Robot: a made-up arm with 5 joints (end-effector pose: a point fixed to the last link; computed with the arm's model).
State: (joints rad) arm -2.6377 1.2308 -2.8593 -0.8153 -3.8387
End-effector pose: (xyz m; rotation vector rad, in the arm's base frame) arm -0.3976 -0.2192 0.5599 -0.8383 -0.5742 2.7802
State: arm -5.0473 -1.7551 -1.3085 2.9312 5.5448
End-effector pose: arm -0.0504 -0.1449 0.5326 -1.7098 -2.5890 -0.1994
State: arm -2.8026 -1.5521 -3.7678 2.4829 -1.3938
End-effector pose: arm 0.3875 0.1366 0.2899 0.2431 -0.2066 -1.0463
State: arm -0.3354 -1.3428 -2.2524 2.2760 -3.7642
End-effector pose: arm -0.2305 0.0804 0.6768 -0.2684 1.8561 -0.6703
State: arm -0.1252 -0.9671 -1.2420 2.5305 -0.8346
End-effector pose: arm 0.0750 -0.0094 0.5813 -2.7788 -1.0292 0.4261
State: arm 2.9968 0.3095 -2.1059 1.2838 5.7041
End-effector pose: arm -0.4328 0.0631 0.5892 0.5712 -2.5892 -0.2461
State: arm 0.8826 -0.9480 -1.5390 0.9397 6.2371
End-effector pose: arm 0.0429 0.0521 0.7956 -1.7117 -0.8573 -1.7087
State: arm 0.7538 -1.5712 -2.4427 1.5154 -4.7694
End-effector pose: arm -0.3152 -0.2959 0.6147 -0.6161 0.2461 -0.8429
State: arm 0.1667 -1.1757 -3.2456 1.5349 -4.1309
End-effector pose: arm -0.4683 -0.0788 0.5717 -0.1434 0.2199 -0.8180
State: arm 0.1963 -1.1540 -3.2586 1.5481 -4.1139
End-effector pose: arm -0.4611 -0.0917 0.5785 -0.1567 0.2370 -0.7709
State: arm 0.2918 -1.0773 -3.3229 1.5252 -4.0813
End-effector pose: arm -0.4425 -0.1329 0.5933 -0.1567 0.2215 -0.6440
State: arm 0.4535 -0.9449 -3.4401 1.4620 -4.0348
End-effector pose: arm -0.4037 -0.1967 0.6141 -0.1374 0.1723 -0.4379
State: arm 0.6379 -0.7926 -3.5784 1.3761 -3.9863
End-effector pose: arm -0.3477 -0.2577 0.6328 -0.0992 0.1084 -0.2064
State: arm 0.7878 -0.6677 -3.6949 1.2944 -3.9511
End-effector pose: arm -0.2953 -0.2968 0.6433 -0.0526 0.0512 -0.0217
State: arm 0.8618 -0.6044 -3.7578 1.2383 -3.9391
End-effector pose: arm -0.2687 -0.3132 0.6451 -0.0131 0.0119 0.0643
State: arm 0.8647 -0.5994 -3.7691 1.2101 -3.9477
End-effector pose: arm -0.2693 -0.3158 0.6415 0.0125 -0.0113 0.0586
